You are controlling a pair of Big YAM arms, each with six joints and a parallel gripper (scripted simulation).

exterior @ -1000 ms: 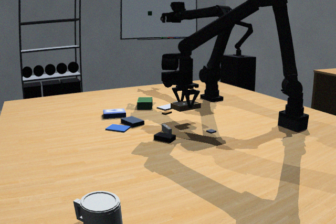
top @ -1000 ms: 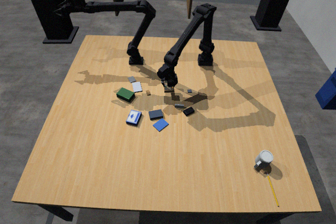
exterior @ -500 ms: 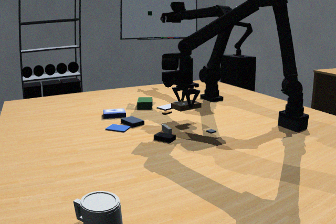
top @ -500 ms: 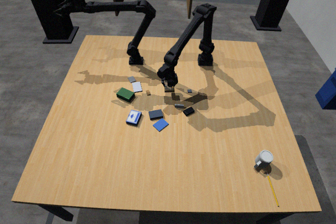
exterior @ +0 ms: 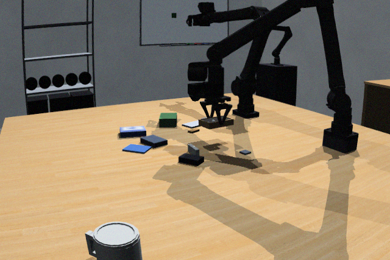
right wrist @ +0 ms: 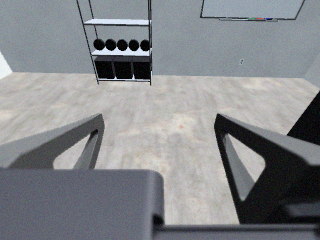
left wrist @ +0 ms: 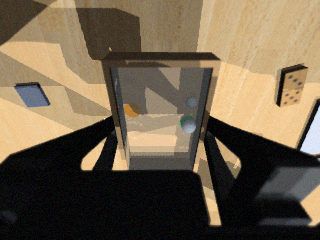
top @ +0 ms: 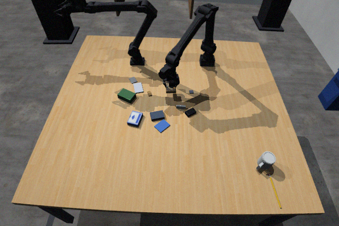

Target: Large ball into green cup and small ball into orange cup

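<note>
The covered wooden puzzle lies 10 mm below my left hand. From my left hand the other things lie so: white card 240 mm to the right, 80 mm below, 50 mm behind; blue tile 290 mm ahead, 80 mm below, 60 mm to the right; black box 180 mm ahead, 140 mm to the left, 70 mm below.
</note>
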